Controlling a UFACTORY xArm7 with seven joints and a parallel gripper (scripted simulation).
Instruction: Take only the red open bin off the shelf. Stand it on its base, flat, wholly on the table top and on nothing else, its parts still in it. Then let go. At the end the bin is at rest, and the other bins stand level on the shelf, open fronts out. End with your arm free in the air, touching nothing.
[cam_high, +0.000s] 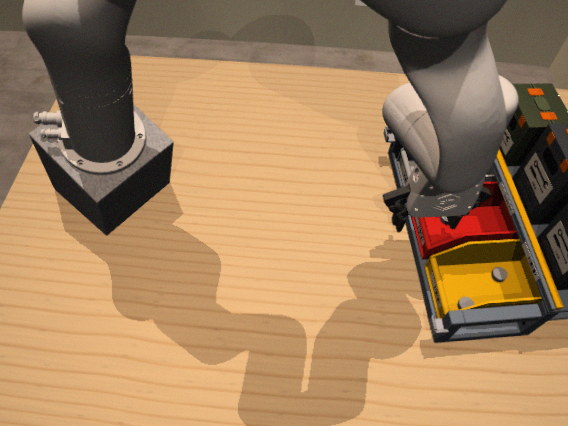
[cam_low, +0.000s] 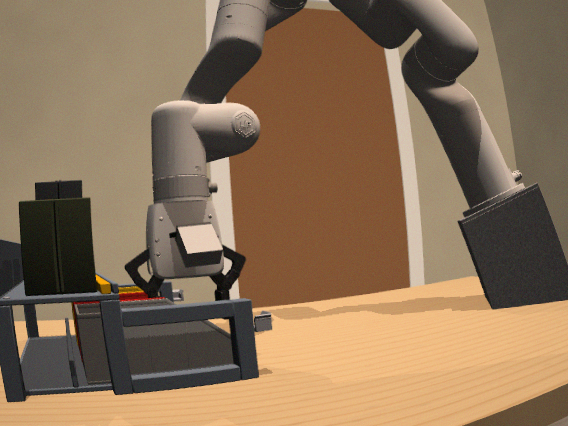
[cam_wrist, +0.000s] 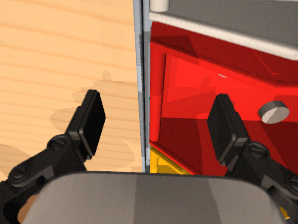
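Now: the red open bin 8 cm ahead of my hand, 1 cm to the right of it and 1 cm below it. From my hand the other things lie so: dark box 19 cm ahead, 10 cm to the left, 10 cm above; yellow open bin 7 cm ahead, 12 cm to the right, 1 cm below.
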